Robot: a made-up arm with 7 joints.
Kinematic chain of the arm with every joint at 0, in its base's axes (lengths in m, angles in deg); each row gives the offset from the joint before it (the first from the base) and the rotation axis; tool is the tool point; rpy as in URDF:
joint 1: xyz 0 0 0.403 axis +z
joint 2: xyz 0 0 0 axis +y
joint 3: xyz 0 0 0.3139 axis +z
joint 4: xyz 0.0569 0 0 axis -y
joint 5: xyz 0.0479 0 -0.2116 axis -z
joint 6: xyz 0 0 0 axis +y
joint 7: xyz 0.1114 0 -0.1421 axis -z
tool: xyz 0 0 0 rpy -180 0 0
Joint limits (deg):
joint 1: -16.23..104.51
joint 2: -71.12..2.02
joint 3: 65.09..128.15
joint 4: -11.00..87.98
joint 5: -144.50..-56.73
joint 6: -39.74..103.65
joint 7: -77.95..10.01
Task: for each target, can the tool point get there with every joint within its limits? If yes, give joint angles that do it. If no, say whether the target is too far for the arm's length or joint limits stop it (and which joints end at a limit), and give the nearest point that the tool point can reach.
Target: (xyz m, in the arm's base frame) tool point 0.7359 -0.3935 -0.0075
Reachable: no: too far | nearest point 0.1207 -0.1048 0.3074 | short by 0.749 m
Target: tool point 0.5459 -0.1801 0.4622
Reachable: no: joint limits stop it (at a limit: joint 1, joint 2, joint 3, joint 6) | nearest point 0.2738 0.0601 0.4712 | short by 0.363 m
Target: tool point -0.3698 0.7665 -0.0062
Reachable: no: too far | nearest point -0.3242 0.4468 0.2388 | short by 0.405 m
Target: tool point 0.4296 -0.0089 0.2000
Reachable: no: joint limits stop it (at a limit: joint 1, joint 2, joint 3) | nearest point 0.2254 0.0632 0.3953 | short by 0.292 m
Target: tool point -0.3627 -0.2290 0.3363
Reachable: yes | joints 90.42 -59.28 103.15 61.12 -102.71 9.04 -22.37
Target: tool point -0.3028 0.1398 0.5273
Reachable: yes | joints 42.27 -9.41 84.45 62.24 -122.50 -26.15 -16.99
